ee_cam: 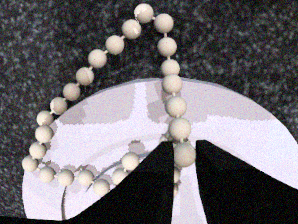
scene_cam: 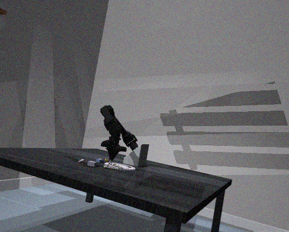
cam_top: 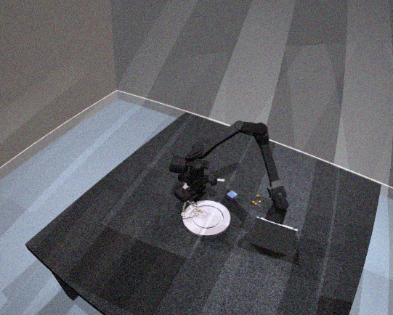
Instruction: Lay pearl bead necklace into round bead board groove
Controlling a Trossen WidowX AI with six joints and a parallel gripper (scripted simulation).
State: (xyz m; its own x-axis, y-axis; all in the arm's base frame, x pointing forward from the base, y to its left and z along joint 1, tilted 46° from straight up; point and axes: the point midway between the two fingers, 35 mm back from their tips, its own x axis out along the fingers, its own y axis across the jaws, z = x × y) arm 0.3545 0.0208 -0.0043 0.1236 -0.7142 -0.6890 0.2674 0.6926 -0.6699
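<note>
Right now the round white bead board is 7 cm behind my gripper tip, 3 cm to the left of it and 3 cm below it. Also, from my gripper tip: small white block: 9 cm ahead, 7 cm to the right, 3 cm below; small blue cube: 9 cm behind, 15 cm to the right, 3 cm below; thin white stick: 4 cm ahead, 20 cm to the right, 4 cm below.
</note>
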